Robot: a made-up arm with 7 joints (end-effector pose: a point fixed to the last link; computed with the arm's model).
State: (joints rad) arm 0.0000 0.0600 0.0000 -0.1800 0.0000 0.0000 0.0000
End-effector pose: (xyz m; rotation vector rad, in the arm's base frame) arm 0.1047 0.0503 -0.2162 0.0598 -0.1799 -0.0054
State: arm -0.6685 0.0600 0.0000 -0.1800 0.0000 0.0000 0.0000
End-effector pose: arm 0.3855 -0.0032 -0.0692 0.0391 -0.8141 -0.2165
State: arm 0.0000 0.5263 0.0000 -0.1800 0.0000 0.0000 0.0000
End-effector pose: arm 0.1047 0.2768 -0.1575 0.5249 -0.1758 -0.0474
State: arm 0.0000 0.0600 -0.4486 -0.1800 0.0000 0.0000 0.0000
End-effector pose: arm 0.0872 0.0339 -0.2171 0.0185 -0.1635 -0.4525
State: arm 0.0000 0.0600 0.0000 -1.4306 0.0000 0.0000 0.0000
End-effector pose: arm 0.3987 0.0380 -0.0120 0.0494 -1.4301 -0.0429
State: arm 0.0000 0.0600 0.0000 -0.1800 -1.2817 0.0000 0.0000
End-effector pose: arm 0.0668 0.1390 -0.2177 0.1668 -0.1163 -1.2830
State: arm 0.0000 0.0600 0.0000 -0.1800 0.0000 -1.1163 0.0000
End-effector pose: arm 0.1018 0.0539 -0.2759 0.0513 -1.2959 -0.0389
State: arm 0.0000 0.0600 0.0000 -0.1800 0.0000 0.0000 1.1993
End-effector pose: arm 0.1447 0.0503 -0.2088 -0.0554 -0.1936 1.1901
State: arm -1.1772 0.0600 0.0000 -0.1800 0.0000 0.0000 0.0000
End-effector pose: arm 0.4982 -0.0782 0.1369 0.0199 -1.2957 -0.3796
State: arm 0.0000 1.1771 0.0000 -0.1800 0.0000 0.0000 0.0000
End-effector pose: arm 0.1047 0.4995 0.0775 1.1738 -0.1587 -0.1059
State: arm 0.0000 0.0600 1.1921 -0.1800 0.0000 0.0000 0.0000
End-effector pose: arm 0.1044 0.1106 -0.2125 0.1599 -0.1939 1.1842
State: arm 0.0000 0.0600 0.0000 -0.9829 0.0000 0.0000 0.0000
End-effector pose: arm 0.3263 0.0449 -0.1268 0.0551 -0.9826 -0.0295
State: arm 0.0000 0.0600 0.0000 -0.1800 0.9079 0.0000 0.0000
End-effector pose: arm 0.1741 0.0449 -0.2038 -0.0260 -0.1945 0.8997
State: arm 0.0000 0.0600 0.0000 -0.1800 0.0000 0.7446 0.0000
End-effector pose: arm 0.1388 0.0489 -0.1932 0.0584 0.5644 0.0169
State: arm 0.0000 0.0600 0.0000 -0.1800 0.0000 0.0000 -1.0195
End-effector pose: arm 0.0889 0.0818 -0.2171 0.1463 -0.1336 -1.0217
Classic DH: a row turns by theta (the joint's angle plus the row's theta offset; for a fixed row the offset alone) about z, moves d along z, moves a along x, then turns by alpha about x. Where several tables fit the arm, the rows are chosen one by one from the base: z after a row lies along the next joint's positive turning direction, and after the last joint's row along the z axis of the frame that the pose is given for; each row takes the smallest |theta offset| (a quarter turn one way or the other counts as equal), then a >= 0, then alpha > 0; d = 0 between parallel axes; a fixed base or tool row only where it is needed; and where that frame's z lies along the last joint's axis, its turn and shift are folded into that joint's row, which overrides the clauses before.
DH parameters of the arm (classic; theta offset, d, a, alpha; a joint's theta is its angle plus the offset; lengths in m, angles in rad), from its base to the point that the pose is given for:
base (fixed): 0 0.2791 0.02 -1.2217
joint 1: 1.5708 0.0413 0.0034 1.5708
joint 2: 1.2217 0.04 0.01 -1.5708
joint 3: -1.5708 -0.2 0.05 -1.5708
joint 4: 0 0.04 -0.02 1.5708
joint 5: 0 -0.34 0 -1.5708
joint 6: 0 -0.04 -0.02 1.5708
joint 7: 0.9828 0 -0.0361 0
tool (fixed): -0.9828 0.04 0 0

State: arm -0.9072 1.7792 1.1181 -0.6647 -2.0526 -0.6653 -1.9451
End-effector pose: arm -0.1037 0.4462 0.6329 1.7570 2.2427 -1.3122
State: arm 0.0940 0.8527 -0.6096 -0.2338 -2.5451 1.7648 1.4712
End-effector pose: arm 0.0945 0.4959 -0.0603 1.9410 -1.0374 -1.7726
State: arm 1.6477 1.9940 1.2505 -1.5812 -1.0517 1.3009 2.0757
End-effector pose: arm 0.3968 0.3027 0.1642 1.3304 -2.0808 -0.2425
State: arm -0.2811 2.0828 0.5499 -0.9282 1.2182 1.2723 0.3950
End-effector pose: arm 0.2328 0.1981 0.7108 0.4025 -1.2747 0.8527
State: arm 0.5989 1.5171 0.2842 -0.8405 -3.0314 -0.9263 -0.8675
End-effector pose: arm 0.3140 0.5280 0.2763 1.1985 -1.4229 1.8244
